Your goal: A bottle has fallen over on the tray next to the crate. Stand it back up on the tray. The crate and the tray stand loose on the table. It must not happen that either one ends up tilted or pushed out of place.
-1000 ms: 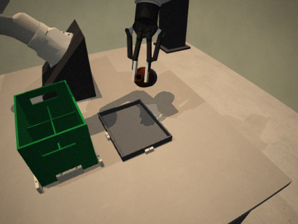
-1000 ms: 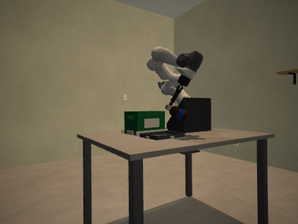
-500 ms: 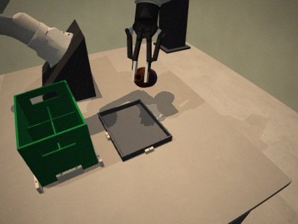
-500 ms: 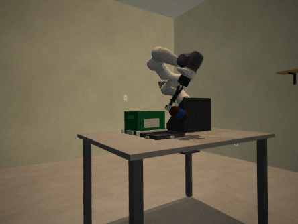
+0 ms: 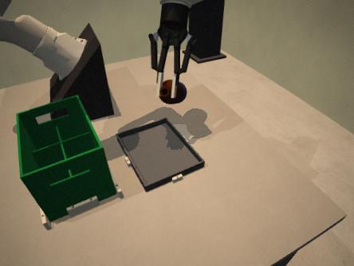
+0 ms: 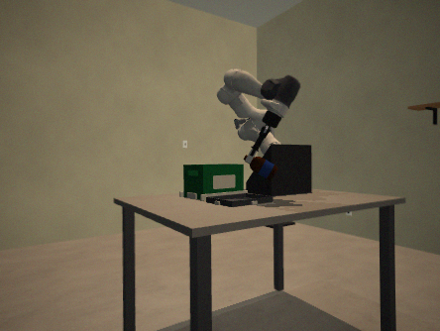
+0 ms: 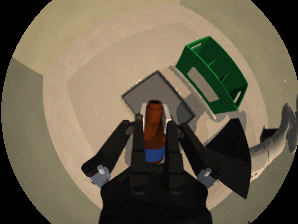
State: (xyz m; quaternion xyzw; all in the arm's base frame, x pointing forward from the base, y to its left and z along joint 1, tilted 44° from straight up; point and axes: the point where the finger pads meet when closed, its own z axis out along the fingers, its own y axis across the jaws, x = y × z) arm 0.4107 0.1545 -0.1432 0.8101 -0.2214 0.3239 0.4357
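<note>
Right now the bottle is 3 cm behind my hand, 2 cm to the left of it and 4 cm below it. The rest, counted from my hand: green crate 1 cm behind, 32 cm to the right, 13 cm below; then dark tray 2 cm ahead, 5 cm to the right, 20 cm below.
</note>
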